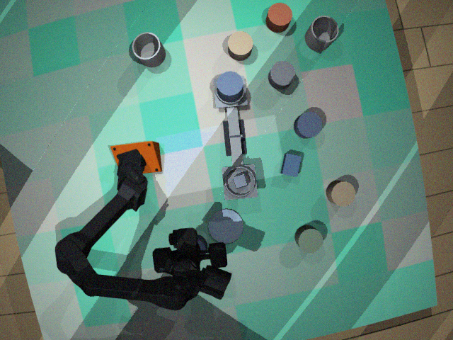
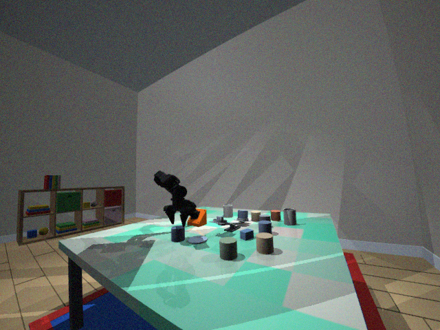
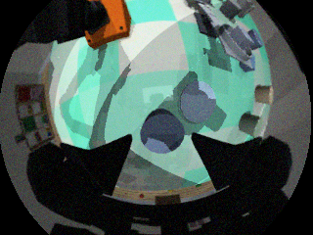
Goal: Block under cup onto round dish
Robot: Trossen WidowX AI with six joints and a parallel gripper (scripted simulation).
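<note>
Right now the grey block is 170 mm ahead of my gripper tip, 150 mm to the left of it and 10 mm above it. Round my gripper tip: round dish (100 mm ahead, 70 mm below, 30 mm to the left); blue cuboid (330 mm ahead, 150 mm to the left, 50 mm below).
</note>
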